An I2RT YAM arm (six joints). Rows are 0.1 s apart.
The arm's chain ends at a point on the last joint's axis. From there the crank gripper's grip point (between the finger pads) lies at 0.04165 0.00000 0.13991 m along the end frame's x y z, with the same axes.
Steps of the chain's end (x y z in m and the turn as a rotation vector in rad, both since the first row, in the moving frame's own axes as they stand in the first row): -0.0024 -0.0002 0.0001 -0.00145 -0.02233 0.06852; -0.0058 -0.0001 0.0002 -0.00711 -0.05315 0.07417; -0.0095 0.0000 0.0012 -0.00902 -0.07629 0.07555; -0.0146 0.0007 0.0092 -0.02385 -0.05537 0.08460; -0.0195 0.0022 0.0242 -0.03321 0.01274 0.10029; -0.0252 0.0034 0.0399 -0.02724 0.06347 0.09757; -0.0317 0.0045 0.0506 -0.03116 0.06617 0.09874; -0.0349 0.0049 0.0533 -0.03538 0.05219 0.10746; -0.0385 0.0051 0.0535 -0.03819 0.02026 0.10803; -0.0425 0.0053 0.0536 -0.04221 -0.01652 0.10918
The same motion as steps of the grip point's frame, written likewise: -0.0056 0.0027 0.0010 -0.00145 -0.02233 0.06852; -0.0134 0.0037 0.0022 -0.00711 -0.05315 0.07417; -0.0204 0.0040 0.0039 -0.00902 -0.07629 0.07555; -0.0227 0.0072 0.0112 -0.02385 -0.05537 0.08460; -0.0182 0.0111 0.0235 -0.03321 0.01274 0.10029; -0.0168 0.0117 0.0369 -0.02724 0.06347 0.09757; -0.0230 0.0134 0.0474 -0.03116 0.06617 0.09874; -0.0282 0.0147 0.0508 -0.03538 0.05219 0.10746; -0.0362 0.0151 0.0524 -0.03819 0.02026 0.10803; -0.0454 0.0156 0.0540 -0.04221 -0.01652 0.10918
